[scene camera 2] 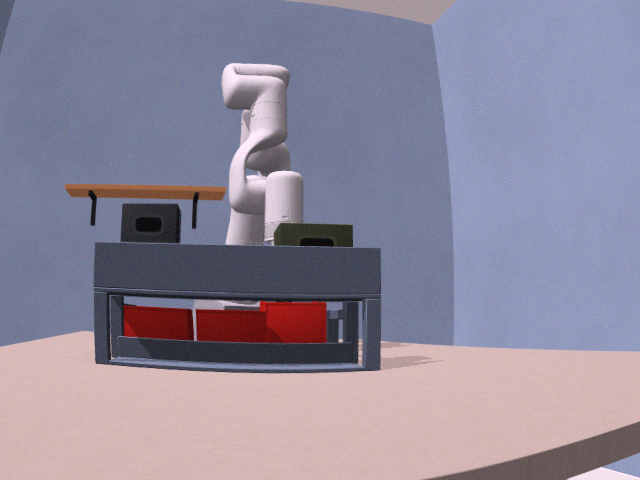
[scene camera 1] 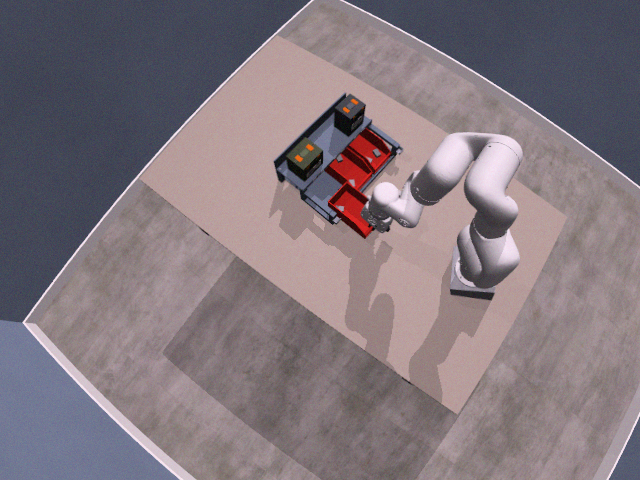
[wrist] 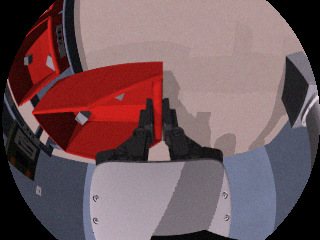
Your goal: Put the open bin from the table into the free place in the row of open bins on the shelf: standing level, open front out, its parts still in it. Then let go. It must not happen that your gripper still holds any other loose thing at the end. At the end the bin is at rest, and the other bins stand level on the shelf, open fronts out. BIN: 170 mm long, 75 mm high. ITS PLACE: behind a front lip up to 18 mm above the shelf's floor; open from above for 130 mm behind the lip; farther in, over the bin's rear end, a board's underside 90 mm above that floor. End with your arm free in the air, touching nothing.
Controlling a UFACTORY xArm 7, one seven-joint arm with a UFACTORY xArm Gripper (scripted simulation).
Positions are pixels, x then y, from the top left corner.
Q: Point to a red open bin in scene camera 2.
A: At 146,322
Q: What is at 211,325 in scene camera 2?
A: A red open bin.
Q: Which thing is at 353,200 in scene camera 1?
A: A red open bin.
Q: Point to a red open bin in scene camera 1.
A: At 366,142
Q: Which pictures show the red open bin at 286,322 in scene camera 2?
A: Scene camera 2, scene camera 1 and the wrist view: all of them.
